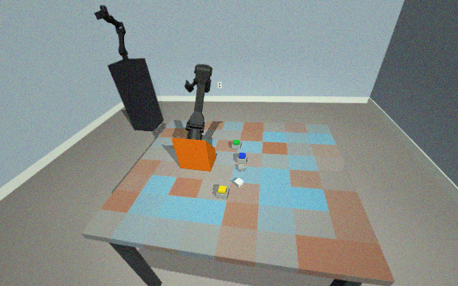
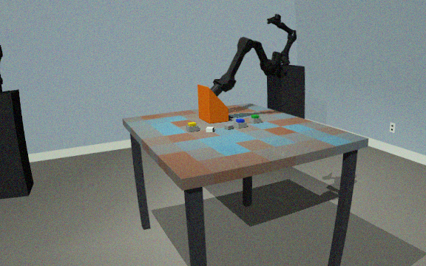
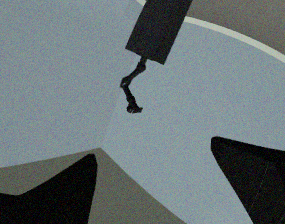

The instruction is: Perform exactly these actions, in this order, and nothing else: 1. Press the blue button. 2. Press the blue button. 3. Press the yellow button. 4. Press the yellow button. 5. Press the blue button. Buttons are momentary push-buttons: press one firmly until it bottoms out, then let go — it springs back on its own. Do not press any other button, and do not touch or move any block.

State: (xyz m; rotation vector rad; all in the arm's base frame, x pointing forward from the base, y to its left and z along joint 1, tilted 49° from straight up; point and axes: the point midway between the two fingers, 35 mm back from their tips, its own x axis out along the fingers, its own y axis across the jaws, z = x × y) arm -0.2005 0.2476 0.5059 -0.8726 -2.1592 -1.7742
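The blue button lies 46 cm ahead of my gripper tip, 50 cm to the right of it and 25 cm below it. Also, from my gripper tip: green button 41 cm ahead, 39 cm to the right, 25 cm below; grey block 47 cm ahead, 57 cm to the right, 28 cm below; white block 48 cm ahead, 67 cm to the right, 28 cm below.
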